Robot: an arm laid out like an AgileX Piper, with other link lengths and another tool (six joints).
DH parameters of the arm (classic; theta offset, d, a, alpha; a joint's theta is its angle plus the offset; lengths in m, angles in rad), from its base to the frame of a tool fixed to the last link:
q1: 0 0.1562 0 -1.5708
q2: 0.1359 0 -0.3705 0
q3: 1.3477 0 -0.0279 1.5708
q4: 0 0.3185 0 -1.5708
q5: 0 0 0 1.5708
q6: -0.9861 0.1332 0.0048 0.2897
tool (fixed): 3.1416 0.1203 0 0
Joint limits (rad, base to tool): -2.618..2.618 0..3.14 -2.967..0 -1.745..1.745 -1.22..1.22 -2.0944..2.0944
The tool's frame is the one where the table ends.
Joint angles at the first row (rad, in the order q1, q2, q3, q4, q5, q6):
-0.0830 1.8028 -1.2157 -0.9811 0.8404 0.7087
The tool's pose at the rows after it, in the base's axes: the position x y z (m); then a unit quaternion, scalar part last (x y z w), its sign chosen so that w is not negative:
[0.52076 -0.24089 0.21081 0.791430 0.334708 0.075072 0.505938]
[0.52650 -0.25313 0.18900 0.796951 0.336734 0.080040 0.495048]
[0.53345 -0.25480 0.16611 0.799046 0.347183 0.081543 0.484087]
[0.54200 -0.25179 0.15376 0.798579 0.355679 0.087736 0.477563]
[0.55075 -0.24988 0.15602 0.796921 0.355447 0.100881 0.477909]
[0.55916 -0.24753 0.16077 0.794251 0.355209 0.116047 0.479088]
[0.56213 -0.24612 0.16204 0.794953 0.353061 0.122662 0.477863]
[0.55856 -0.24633 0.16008 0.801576 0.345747 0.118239 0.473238]
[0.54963 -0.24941 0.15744 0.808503 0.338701 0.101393 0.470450]
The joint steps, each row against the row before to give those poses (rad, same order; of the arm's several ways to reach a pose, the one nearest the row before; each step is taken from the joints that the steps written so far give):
-0.0606 0.0311 0.0000 0.0062 -0.0415 -0.0001
-0.0360 0.0390 0.0000 0.0000 -0.0589 -0.0009
-0.0115 0.0409 0.0000 -0.0030 -0.0402 -0.0009
0.0000 0.0266 -0.0075 0.0000 -0.0278 -0.0030
0.0000 0.0055 -0.0137 0.0013 -0.0210 0.0001
0.0000 0.0000 -0.0110 0.0000 -0.0233 -0.0001
0.0000 0.0000 -0.0045 0.0066 -0.0095 0.0000
0.0000 0.0000 -0.0020 0.0230 0.0131 -0.0034
0.0000 0.0000 0.0001 0.0184 0.0364 -0.0043

